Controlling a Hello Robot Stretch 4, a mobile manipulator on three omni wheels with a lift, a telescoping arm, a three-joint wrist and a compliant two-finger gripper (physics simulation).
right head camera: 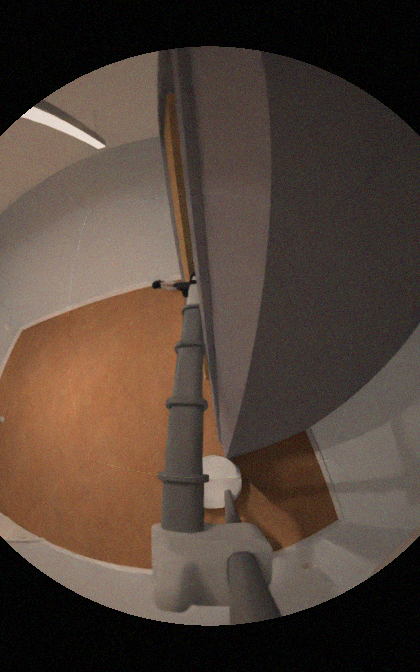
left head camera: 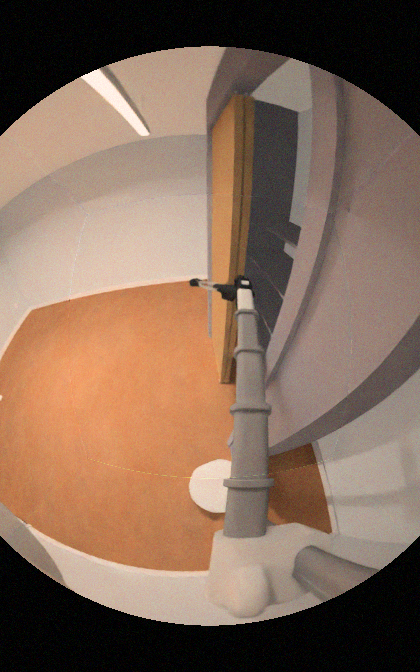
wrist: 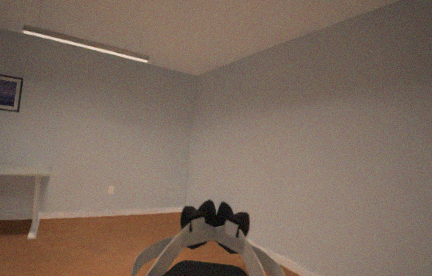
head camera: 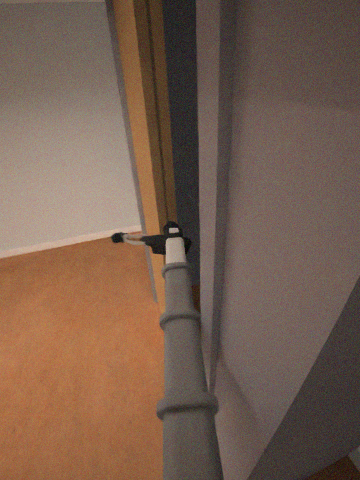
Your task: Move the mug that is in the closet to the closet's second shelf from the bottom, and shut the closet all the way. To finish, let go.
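Frame: origin at the robot's base, x ahead, y left, z up, level; metres.
Seen in the pictures: gripper, fingertip midpoint: [wrist: 214, 216] [head camera: 113, 236].
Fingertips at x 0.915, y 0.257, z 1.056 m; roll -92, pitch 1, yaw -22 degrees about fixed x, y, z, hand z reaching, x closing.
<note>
A point is followed by its place in that frame.
The closet [head camera: 300, 175] {y -0.086, x 0.237, z 1.483 m} [left head camera: 367, 240] [right head camera: 232, 200] is a tall grey-mauve body on the right. Its orange wooden door panels [head camera: 142, 150] {y 0.109, x 1.140, z 1.353 m} [left head camera: 224, 215] [right head camera: 178, 195] stand along the left of the opening. A dark gap shows between the panels and the near side wall, with parts of the inside visible in the left head view. The mug does not show in any view. My gripper [head camera: 118, 237] {y 0.257, x 0.915, z 1.056 m} [left head camera: 194, 282] [right head camera: 157, 284] [wrist: 214, 216] {y 0.257, x 0.915, z 1.056 m} is shut and empty, its fingertips together. It points left, across the door panels in the head views; whether it touches them is unclear.
My extended arm [head camera: 185, 350] {y -0.005, x 0.311, z 1.178 m} [left head camera: 250, 385] [right head camera: 187, 380] runs alongside the closet's near side. A round white base part [left head camera: 211, 486] [right head camera: 220, 482] shows below it. Walls meet in a corner in the wrist view, with a white table [wrist: 35, 202] {y 3.493, x -0.104, z 0.301 m} at left. A ceiling light [wrist: 85, 44] {y 2.828, x 0.364, z 2.059 m} hangs above.
</note>
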